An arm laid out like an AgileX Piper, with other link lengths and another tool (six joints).
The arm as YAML. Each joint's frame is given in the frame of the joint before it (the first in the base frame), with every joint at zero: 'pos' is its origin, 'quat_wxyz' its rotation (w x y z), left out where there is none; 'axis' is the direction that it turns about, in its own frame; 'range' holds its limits. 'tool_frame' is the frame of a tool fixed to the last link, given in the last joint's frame.
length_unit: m
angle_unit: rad
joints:
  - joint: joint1
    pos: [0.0, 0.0, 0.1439]
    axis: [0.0, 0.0, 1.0]
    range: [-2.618, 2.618]
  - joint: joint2
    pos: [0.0, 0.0, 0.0]
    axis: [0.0, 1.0, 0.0]
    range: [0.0, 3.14]
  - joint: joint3
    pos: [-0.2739, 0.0, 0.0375]
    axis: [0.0, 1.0, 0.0]
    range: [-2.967, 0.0]
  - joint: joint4
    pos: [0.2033, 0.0, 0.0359]
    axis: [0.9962, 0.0, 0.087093]
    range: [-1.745, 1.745]
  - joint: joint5
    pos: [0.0, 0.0, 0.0]
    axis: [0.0, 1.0, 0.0]
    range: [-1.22, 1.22]
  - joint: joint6
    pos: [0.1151, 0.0, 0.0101]
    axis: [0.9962, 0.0, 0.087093]
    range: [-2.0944, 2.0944]
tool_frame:
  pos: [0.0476, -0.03, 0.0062]
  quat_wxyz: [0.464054, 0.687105, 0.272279, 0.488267]
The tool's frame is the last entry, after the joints.
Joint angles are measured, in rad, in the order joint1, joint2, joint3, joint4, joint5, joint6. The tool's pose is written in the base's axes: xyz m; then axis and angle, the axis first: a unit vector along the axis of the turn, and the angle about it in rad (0 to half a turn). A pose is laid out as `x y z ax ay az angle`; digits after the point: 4 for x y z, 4 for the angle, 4 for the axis.
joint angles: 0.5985, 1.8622, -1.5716, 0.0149, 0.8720, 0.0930
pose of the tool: 0.3436 0.2002 0.2270 0.7125 0.6948 0.0981 2.7497
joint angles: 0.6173, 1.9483, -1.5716, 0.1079, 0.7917, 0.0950
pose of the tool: 0.3472 0.2253 0.1962 0.7195 0.6871 0.1006 2.8379
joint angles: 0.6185, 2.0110, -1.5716, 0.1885, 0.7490, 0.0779
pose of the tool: 0.3491 0.2379 0.1724 0.7270 0.6801 0.0946 2.9046
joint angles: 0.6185, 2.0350, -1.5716, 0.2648, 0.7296, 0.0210
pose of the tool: 0.3485 0.2471 0.1640 0.7220 0.6846 0.1000 2.9490
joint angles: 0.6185, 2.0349, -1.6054, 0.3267, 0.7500, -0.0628
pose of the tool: 0.3493 0.2567 0.1731 0.7027 0.7014 0.1192 2.9712
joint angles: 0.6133, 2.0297, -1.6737, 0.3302, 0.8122, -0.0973
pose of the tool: 0.3532 0.2600 0.1904 0.6869 0.7148 0.1314 2.9656
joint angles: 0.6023, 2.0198, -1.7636, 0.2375, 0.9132, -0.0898
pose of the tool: 0.3611 0.2493 0.2121 0.6721 0.7297 0.1259 2.8910
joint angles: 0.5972, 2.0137, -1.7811, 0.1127, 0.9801, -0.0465
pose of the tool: 0.3643 0.2300 0.2148 0.6718 0.7352 0.0907 2.8021
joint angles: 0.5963, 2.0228, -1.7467, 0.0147, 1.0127, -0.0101
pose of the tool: 0.3631 0.2127 0.2010 0.6718 0.7396 0.0423 2.7397
